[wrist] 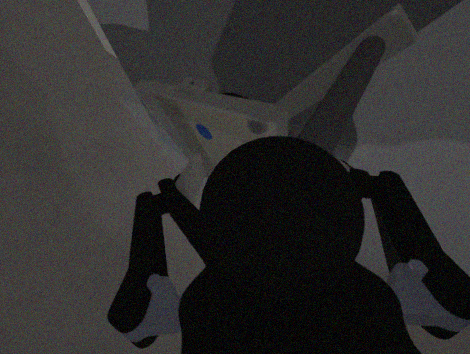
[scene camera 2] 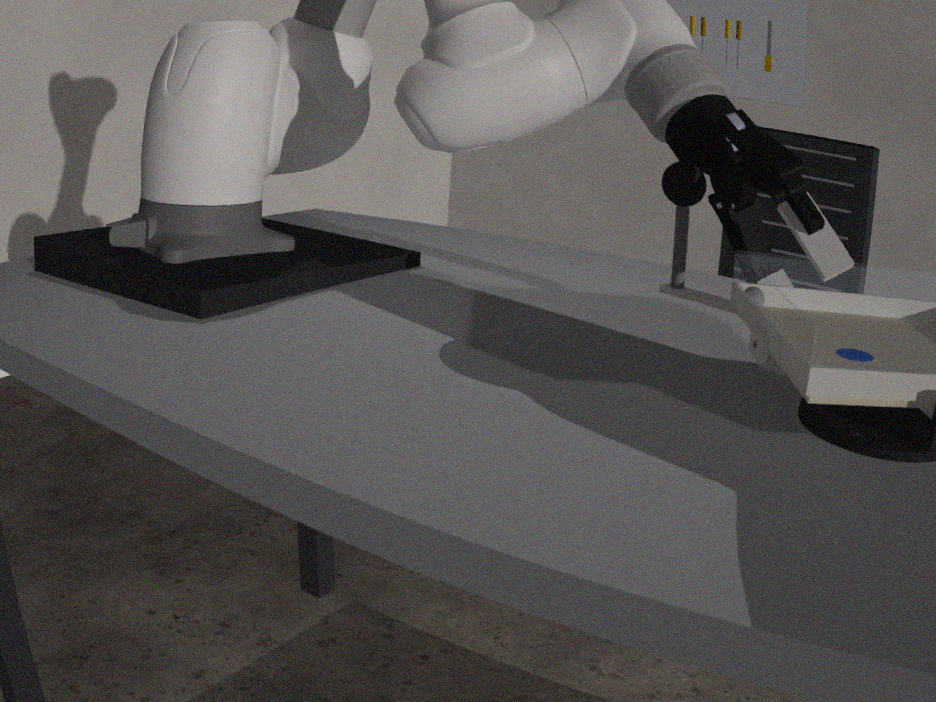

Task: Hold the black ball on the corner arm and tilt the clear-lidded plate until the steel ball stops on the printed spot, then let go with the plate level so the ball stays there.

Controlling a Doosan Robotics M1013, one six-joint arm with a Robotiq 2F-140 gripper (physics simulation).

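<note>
The clear-lidded plate point(scene camera 2: 869, 383) point(wrist: 227, 122) is a shallow cream tray at the right; whether it is exactly level is unclear. Its blue printed spot point(scene camera 2: 854, 355) point(wrist: 204, 131) is uncovered. The grey steel ball point(scene camera 2: 754, 296) point(wrist: 257, 126) appears to lie at the corner nearest the corner arm, off the spot. The black ball point(scene camera 2: 683, 183) point(wrist: 282, 195) stands on the upright post of the corner arm point(scene camera 2: 680, 245) point(wrist: 345, 95). My gripper point(scene camera 2: 805, 273) is open and empty, angled down beside the black ball, its pads above the plate's back side. The wrist view hides the right fingertip.
A black slotted panel point(scene camera 2: 869, 204) stands behind the gripper. A round black base point(scene camera 2: 861, 438) sits under the plate. The robot's black mounting slab point(scene camera 2: 347, 264) is at the left of the grey table point(scene camera 2: 340, 400). A tool board hangs on the back wall.
</note>
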